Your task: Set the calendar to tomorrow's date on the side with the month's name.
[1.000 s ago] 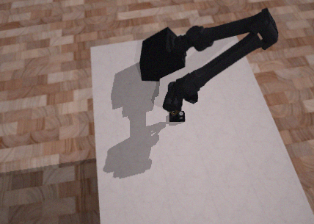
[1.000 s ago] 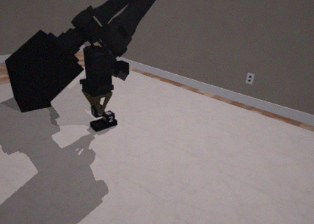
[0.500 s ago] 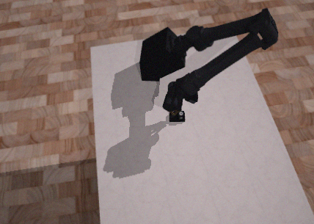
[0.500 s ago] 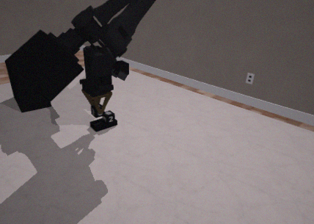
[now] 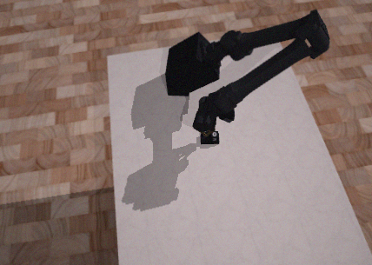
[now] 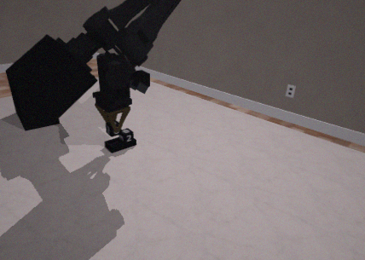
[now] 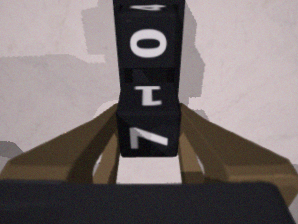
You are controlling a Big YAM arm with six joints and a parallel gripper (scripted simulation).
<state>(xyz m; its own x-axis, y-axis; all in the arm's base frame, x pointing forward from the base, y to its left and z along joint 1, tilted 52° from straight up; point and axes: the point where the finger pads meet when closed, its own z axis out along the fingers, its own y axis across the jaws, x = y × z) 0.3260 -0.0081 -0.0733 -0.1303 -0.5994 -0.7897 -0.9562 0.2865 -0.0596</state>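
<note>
Now: hand right at the black digit cube. Also, from my hand: black tray 6 cm below, 2 cm to the left.
</note>
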